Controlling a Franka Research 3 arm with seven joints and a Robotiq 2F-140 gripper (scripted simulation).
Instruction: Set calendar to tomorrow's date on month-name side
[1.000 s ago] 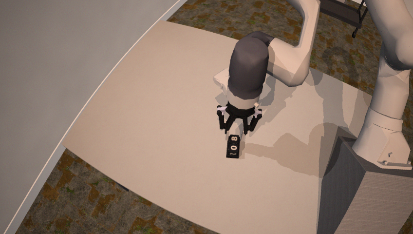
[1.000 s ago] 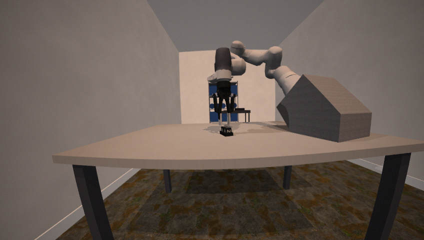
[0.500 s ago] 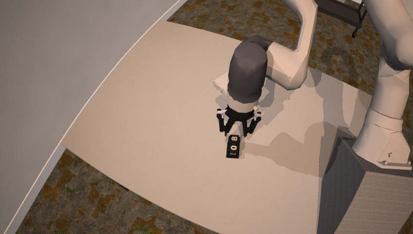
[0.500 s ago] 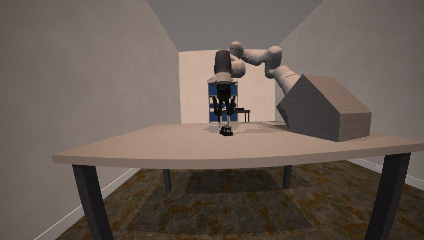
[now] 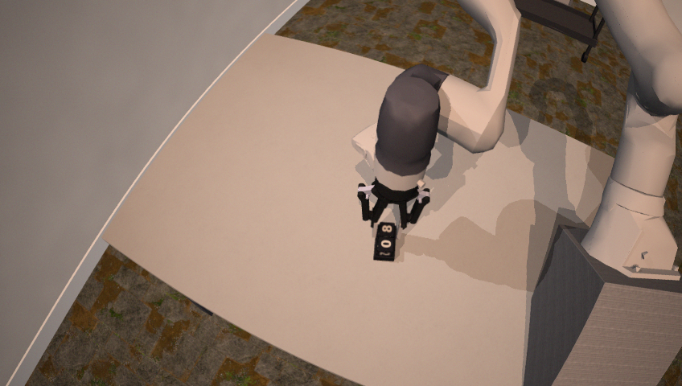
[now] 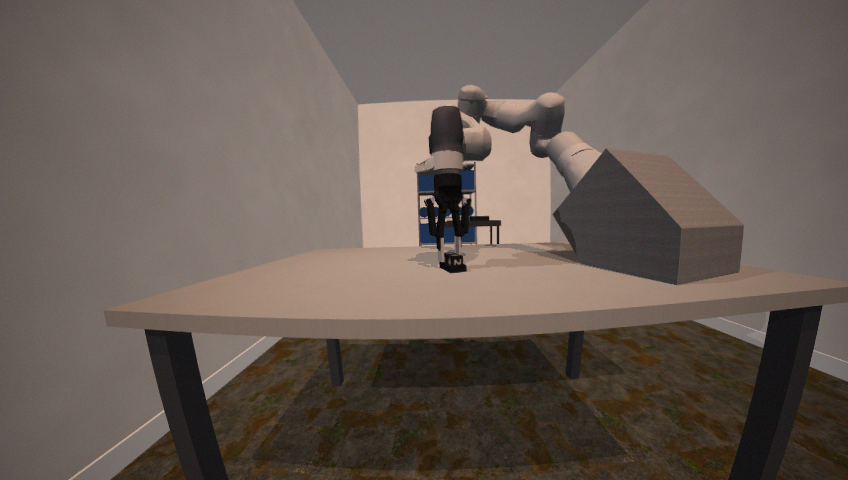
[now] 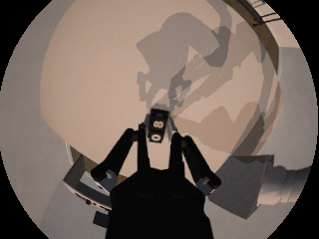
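My gripper is now 20 mm to the right of the tray and 40 mm above it.
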